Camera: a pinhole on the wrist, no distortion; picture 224 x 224 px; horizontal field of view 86.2 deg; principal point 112.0 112.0 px. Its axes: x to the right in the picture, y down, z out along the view. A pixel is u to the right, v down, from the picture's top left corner.
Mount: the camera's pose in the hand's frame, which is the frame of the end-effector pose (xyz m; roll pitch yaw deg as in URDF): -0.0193 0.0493 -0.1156 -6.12 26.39 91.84
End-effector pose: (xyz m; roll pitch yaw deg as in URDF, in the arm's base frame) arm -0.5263 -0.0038 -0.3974 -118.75 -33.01 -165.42
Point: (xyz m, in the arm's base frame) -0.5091 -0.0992 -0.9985
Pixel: 137.3 158.9
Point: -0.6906 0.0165 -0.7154
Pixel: 167.6 104.8
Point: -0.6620 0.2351 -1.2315
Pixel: outside the picture
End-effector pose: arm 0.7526 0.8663 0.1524 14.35 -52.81 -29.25
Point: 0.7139 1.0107 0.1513
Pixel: 107.7 126.1
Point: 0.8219 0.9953 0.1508
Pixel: 162.9 77.9
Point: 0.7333 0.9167 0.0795
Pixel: 31.2 190.0
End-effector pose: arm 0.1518 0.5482 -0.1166 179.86 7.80 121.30
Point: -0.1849 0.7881 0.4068
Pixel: behind the camera
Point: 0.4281 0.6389 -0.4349
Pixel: 115.1 98.1
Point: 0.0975 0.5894 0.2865
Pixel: behind the camera
